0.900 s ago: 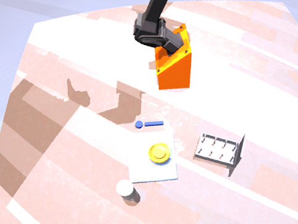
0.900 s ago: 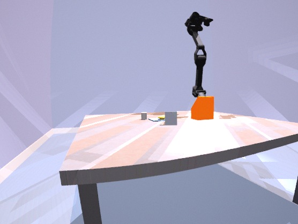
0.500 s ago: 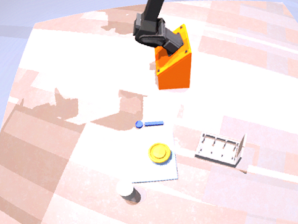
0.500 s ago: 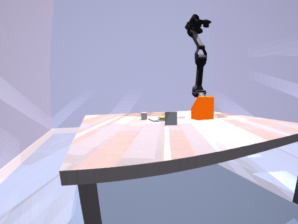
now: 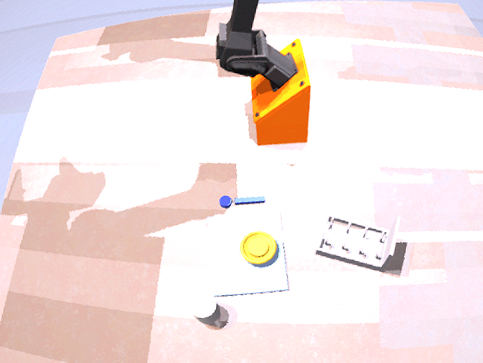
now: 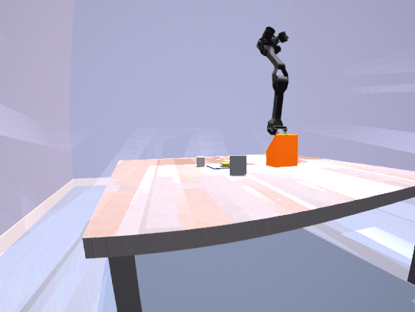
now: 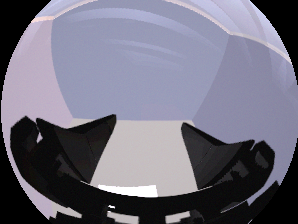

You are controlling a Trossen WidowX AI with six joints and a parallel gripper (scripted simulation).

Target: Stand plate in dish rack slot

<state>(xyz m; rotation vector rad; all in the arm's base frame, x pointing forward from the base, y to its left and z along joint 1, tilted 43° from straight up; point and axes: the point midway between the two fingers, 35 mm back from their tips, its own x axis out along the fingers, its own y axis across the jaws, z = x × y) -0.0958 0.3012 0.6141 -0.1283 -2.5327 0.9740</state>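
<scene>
The yellow plate lies 77 cm below my gripper tip, 49 cm ahead of it and 9 cm to the left of it. The rest, counted from my gripper tip: light blue mat 78 cm below, 49 cm ahead, 7 cm to the left; blue spoon 78 cm below, 38 cm ahead, 7 cm to the left; dish rack 76 cm below, 51 cm ahead, 26 cm to the left.
</scene>
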